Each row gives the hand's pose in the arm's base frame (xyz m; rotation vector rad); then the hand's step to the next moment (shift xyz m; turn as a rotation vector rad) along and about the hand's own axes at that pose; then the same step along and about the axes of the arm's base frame.
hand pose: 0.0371 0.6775 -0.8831 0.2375 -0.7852 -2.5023
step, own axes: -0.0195 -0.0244 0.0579 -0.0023 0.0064 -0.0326
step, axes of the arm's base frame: -0.0110 0.0554 0.0337 0.0146 -0.0192 -0.0230
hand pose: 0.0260 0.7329 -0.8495 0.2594 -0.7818 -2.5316
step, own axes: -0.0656 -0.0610 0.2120 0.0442 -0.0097 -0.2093
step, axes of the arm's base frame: -0.0322 0.1787 0.1414 0.0228 -0.1156 -0.1788
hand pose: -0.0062 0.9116 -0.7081 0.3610 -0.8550 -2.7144
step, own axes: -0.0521 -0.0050 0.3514 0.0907 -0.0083 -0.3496
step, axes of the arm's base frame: -0.0627 0.2037 0.2843 0.0238 -0.2049 -0.2966
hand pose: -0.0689 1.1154 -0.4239 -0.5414 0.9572 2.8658
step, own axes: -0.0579 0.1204 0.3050 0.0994 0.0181 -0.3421
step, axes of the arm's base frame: -0.0606 0.0870 0.3156 0.0087 -0.2221 -0.2790
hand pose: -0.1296 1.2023 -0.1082 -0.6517 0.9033 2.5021
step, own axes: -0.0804 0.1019 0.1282 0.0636 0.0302 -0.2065
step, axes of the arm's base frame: -0.0236 -0.0030 0.1809 -0.0075 -0.1470 -0.1610
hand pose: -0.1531 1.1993 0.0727 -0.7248 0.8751 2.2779
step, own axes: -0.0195 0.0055 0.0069 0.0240 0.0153 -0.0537
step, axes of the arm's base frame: 0.0076 -0.0047 0.0194 -0.0121 -0.0404 -0.0438
